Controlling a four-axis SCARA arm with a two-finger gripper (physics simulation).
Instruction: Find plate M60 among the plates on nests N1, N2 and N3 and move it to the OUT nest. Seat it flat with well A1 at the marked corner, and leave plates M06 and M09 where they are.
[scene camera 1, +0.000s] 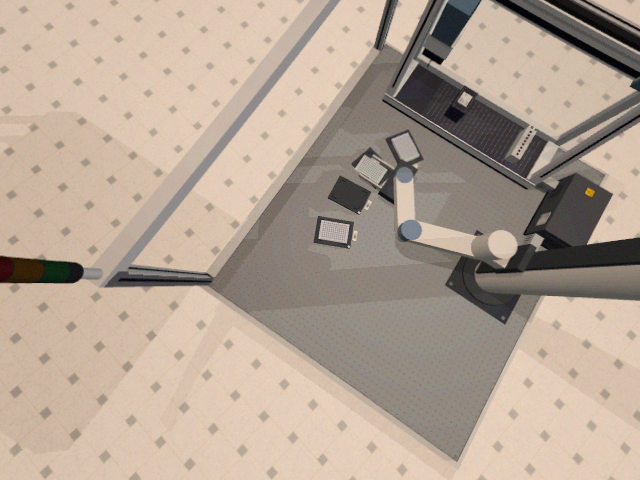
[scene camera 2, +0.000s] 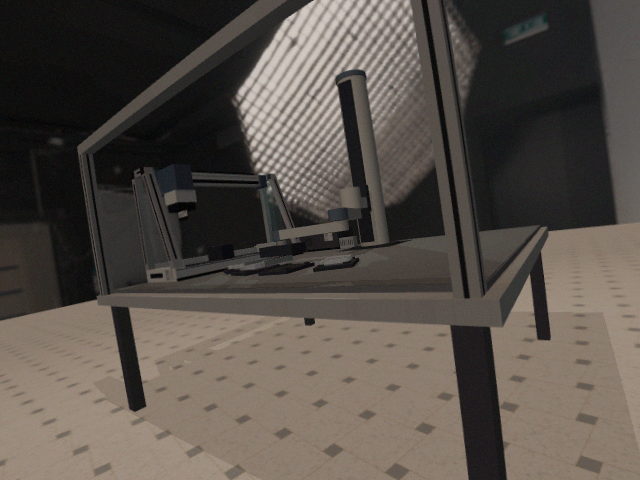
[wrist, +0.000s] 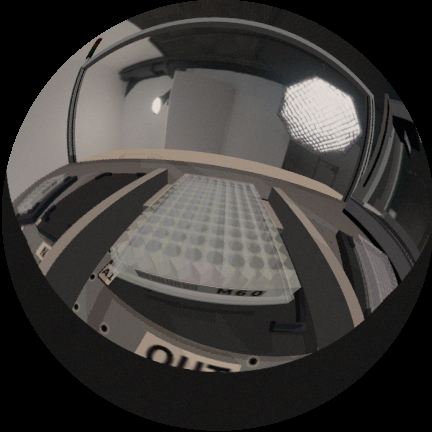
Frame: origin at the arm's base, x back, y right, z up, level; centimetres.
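Seen in the pictures: gripper, fingertip midpoint: (scene camera 1: 365, 165) (scene camera 2: 253, 264) (wrist: 218, 185); arm's base, link origin: (scene camera 1: 488, 275).
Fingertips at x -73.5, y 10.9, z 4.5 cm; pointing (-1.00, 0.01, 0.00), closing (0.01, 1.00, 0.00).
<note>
Offsets run from my fingertips to a thing's top centre. "spot": to the spot under its first point. Level surfaces: height alone.
My gripper (scene camera 1: 373, 169) (wrist: 218, 185) is shut on plate M60 @[dz -0.1, dx +3.1, dy -0.1 cm] (scene camera 1: 370, 167) (wrist: 210, 240), a clear many-welled plate with its barcode and M60 label facing the wrist camera. The plate looks level and is low over the dark OUT nest @[dz -1.4, dx +3.2, dy +2.0 cm] (scene camera 1: 368, 152) (wrist: 200, 327); a small gap seems to show under its near edge. The nest's A1 tag @[spot: dz -2.0, dx +9.4, dy -5.1 cm] (wrist: 107, 274) is beside the plate's near left corner. Two other plates sit on nests: one @[dz -0.6, dx +4.9, dy -33.7 cm] (scene camera 1: 334, 230) (wrist: 45, 192) at the left and one @[dz -0.6, dx +10.7, dy +18.5 cm] (scene camera 1: 405, 147) (wrist: 377, 272) at the right. Their labels are unreadable.
A dark nest without a plate @[dz -1.4, dx +1.3, dy -15.2 cm] (scene camera 1: 349, 194) (wrist: 82, 202) lies between the OUT nest and the left plate. The arm's column (scene camera 2: 369, 155) stands behind. A framed deck @[dz +1.7 cm] (scene camera 1: 480, 124) is beyond the right plate, and a dark box @[spot: dz +8.3, dx +83.5, dy +27.8 cm] (scene camera 1: 573, 211) stands near the arm base.
</note>
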